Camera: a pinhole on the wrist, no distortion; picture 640 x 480 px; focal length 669.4 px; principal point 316.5 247.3 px. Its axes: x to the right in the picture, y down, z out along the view. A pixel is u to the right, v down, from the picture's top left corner.
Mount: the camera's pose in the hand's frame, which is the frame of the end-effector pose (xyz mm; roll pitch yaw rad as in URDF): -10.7 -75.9 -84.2 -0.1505 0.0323 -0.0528
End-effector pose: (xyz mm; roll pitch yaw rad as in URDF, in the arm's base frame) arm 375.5 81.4 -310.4 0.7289 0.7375 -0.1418
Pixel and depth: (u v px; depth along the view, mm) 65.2 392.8 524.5
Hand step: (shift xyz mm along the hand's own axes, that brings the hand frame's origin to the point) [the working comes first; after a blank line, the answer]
In the camera's frame: -196.9 114.0 524.5

-181.0 124.7 423.4
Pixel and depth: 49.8 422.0 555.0
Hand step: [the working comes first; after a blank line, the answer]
In the camera's frame: -221.1 144.8 555.0

-202.5 161.0 449.7
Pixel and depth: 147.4 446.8 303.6
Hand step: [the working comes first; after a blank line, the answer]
In the camera's frame: -76.7 90.5 303.6

-70.9 62.4 204.7
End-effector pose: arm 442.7 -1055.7 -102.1 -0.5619 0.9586 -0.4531
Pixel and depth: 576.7 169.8 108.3
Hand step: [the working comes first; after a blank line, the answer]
In the camera's frame: 42.1 -12.5 108.3

35.0 -74.5 23.3
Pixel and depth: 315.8 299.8 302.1
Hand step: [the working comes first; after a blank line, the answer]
In the camera's frame: -0.3 23.7 302.1

2.1 -7.8 210.8
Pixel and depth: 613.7 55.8 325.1
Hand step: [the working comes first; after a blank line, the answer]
In the camera's frame: 144.3 -93.0 325.1

141.9 -127.2 246.3
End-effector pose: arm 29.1 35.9 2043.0 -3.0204 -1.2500 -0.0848
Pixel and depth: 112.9 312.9 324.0
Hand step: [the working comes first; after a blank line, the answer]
In the camera's frame: -98.5 31.8 324.0

-94.7 8.6 234.4
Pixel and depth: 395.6 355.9 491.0
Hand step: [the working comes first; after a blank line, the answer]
In the camera's frame: 58.0 79.7 491.0

70.5 72.4 387.2
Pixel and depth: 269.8 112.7 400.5
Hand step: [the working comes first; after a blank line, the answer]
In the camera's frame: -27.9 -80.5 400.5

-26.5 -94.7 324.5
